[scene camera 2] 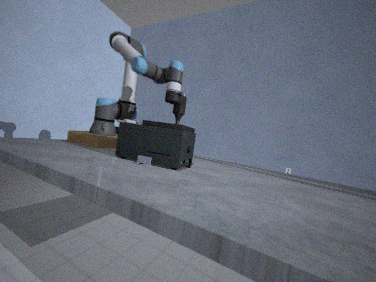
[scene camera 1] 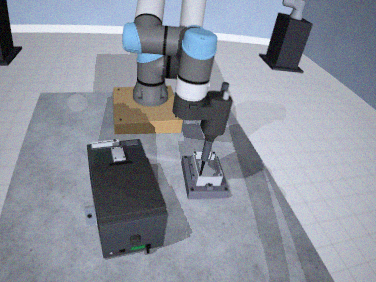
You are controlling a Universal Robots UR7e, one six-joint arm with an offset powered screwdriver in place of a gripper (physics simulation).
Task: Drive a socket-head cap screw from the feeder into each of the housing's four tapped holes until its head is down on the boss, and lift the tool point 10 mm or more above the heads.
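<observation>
The white housing sits on a dark grey fixture plate right of the feeder in scene camera 1. My screwdriver points down, its thin bit at the housing's front left corner. Whether the bit touches a screw or the boss there is too small to tell, as is whether it carries a screw. Small dark spots show at housing corners; heads and open holes cannot be told apart. The black feeder stands at the left, with a light plate on its top. In scene camera 2 the feeder hides the housing and the bit's tip.
The arm stands on a wooden base block behind the feeder and the fixture. A small grey bracket sits at the feeder's side. A dark pedestal stands on the floor at the back right.
</observation>
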